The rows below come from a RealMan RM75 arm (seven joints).
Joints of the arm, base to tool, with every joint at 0 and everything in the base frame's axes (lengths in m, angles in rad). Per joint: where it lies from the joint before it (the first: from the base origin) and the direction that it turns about. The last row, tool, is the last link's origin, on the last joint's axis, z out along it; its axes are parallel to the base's.
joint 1: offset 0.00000 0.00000 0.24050 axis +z
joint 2: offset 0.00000 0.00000 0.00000 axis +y
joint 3: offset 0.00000 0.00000 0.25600 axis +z
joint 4: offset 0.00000 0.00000 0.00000 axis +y
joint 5: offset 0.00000 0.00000 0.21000 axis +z
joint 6: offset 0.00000 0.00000 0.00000 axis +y
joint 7: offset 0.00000 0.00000 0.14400 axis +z
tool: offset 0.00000 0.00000 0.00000
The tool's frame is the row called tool.
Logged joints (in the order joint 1, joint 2, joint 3, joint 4, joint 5, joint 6, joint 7), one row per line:
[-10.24, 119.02, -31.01, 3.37, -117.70, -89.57, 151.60]
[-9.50, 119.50, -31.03, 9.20, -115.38, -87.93, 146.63]
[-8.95, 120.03, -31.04, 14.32, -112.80, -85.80, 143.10]
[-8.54, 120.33, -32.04, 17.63, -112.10, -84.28, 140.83]
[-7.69, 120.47, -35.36, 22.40, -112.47, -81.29, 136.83]
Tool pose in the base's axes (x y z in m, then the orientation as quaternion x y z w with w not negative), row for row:
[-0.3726, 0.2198, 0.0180, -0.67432, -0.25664, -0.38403, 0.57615]
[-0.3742, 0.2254, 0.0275, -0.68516, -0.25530, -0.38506, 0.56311]
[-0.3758, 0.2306, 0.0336, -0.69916, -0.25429, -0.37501, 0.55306]
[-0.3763, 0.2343, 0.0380, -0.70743, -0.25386, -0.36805, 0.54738]
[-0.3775, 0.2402, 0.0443, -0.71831, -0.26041, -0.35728, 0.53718]
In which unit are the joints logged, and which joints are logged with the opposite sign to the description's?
The joints are logged in degrees. Opposite sign: joint 2, joint 3.
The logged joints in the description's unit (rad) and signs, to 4 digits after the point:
[-0.1787, -2.0773, 0.5412, 0.0588, -2.0543, -1.5633, 2.6459]
[-0.1658, -2.0857, 0.5416, 0.1606, -2.0138, -1.5347, 2.5592]
[-0.1562, -2.0949, 0.5418, 0.2499, -1.9687, -1.4975, 2.4976]
[-0.1491, -2.1002, 0.5592, 0.3077, -1.9565, -1.4710, 2.4579]
[-0.1342, -2.1026, 0.6171, 0.3910, -1.9630, -1.4188, 2.3881]

